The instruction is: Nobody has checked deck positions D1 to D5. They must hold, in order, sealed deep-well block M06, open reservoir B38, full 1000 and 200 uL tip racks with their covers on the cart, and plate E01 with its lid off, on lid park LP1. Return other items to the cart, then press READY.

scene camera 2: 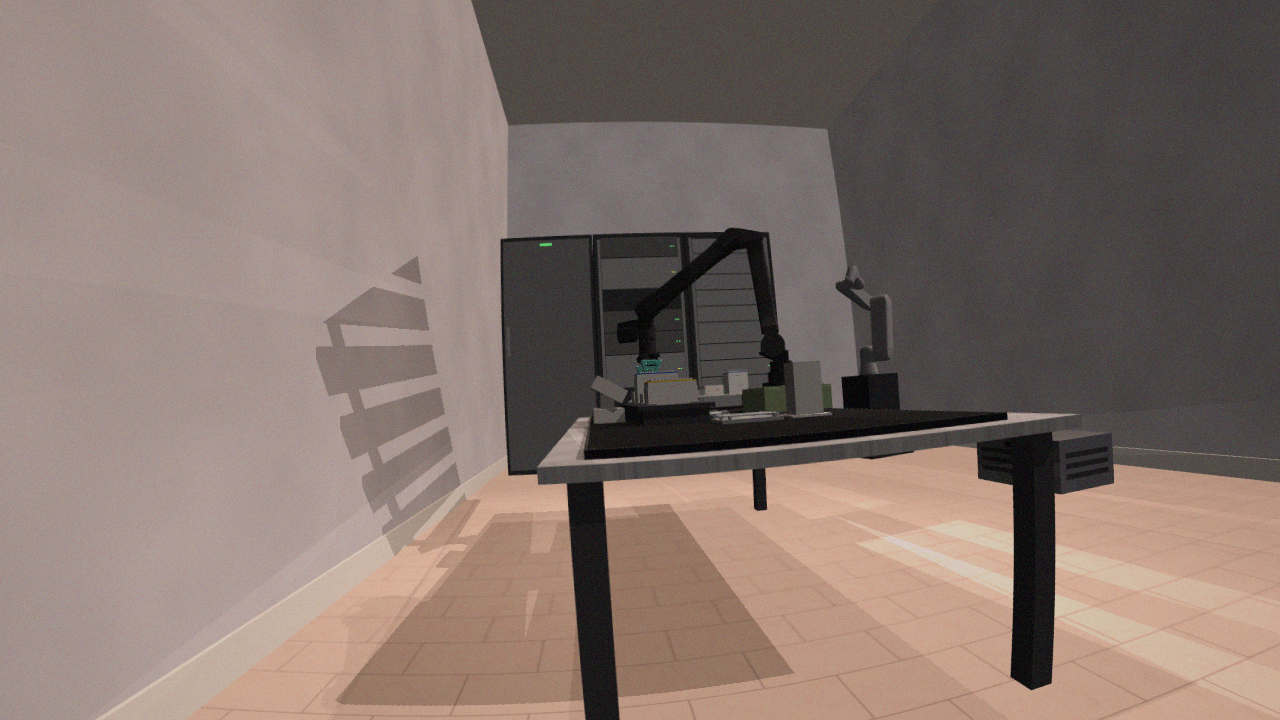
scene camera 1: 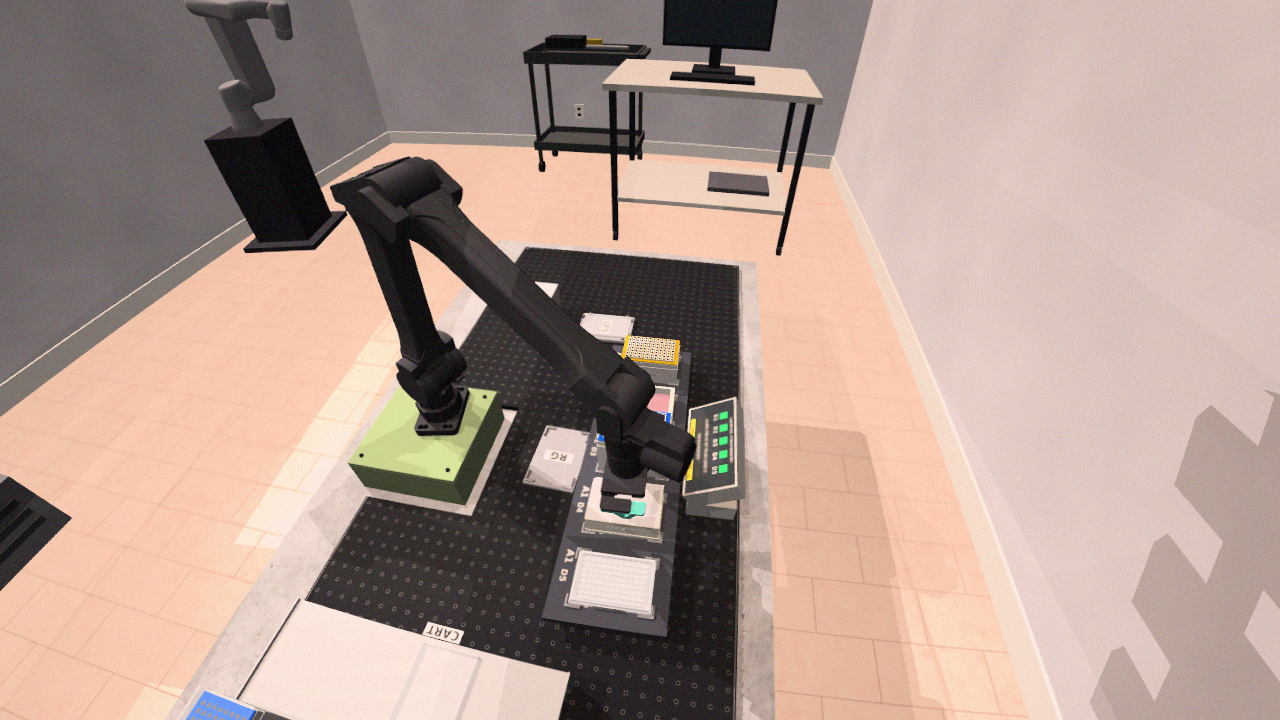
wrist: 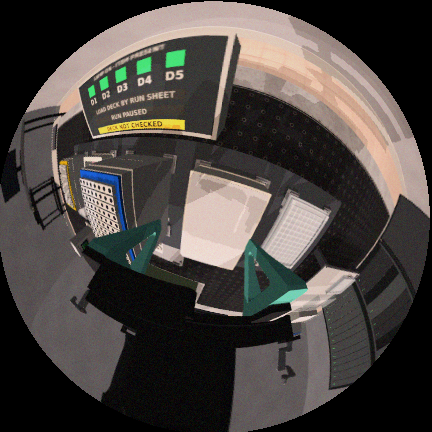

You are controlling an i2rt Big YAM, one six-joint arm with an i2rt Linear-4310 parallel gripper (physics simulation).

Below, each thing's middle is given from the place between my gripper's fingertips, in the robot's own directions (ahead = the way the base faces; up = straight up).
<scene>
My gripper is now 350 mm to the left of the cart tray [scene camera 1: 322,656], 340 mm past it and 50 mm above it. Round my hand: white device with green screen [scene camera 2: 803,385] 570 mm to the left, 210 mm behind, 40 mm below.
</scene>
